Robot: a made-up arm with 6 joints.
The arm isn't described. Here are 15 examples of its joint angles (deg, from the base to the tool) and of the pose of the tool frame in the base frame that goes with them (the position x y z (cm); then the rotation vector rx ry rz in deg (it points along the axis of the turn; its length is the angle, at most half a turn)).
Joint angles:
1: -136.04 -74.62 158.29 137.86 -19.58 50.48
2: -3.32 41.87 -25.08 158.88 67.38 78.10
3: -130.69 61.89 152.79 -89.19 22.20 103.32
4: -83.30 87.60 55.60 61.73 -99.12 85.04
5: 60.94 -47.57 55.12 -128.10 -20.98 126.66
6: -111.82 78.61 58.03 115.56 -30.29 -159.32
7: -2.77 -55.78 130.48 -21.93 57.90 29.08
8: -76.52 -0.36 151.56 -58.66 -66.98 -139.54
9: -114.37 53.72 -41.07 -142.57 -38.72 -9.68
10: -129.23 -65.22 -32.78 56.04 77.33 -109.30
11: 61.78 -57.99 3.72 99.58 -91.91 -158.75
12: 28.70 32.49 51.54 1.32 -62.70 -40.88
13: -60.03 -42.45 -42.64 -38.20 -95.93 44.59
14: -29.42 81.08 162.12 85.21 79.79 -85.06
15: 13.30 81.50 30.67 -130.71 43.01 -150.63
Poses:
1: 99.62 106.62 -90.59 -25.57 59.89 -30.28
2: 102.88 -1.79 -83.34 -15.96 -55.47 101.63
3: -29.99 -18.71 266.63 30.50 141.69 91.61
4: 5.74 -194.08 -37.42 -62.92 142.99 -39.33
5: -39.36 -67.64 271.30 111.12 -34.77 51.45
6: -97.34 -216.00 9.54 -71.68 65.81 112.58
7: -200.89 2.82 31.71 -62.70 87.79 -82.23
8: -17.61 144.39 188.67 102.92 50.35 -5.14
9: -15.70 -45.92 -111.91 -93.20 28.05 -30.56
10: -48.55 -87.92 192.01 47.58 -41.90 -82.05
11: 41.73 23.31 236.33 -169.79 -39.37 20.01
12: 192.21 101.01 144.62 34.22 71.85 -71.48
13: 89.40 -121.07 84.34 28.55 84.37 -72.35
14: 74.21 -12.73 231.22 2.48 -50.52 0.44
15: 173.57 27.47 -89.77 -81.76 29.10 -41.47
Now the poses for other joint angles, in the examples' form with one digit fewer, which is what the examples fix.
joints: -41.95 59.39 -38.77 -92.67 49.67 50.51
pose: 14.4 -40.5 -108.4 -2.3 -42.8 157.7
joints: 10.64 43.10 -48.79 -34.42 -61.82 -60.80
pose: 32.3 13.1 -97.2 18.7 -83.0 104.1
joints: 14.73 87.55 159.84 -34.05 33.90 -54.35
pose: 94.5 11.3 239.9 122.4 13.0 66.6
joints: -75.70 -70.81 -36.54 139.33 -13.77 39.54
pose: 26.6 -118.1 188.7 149.0 4.8 69.2
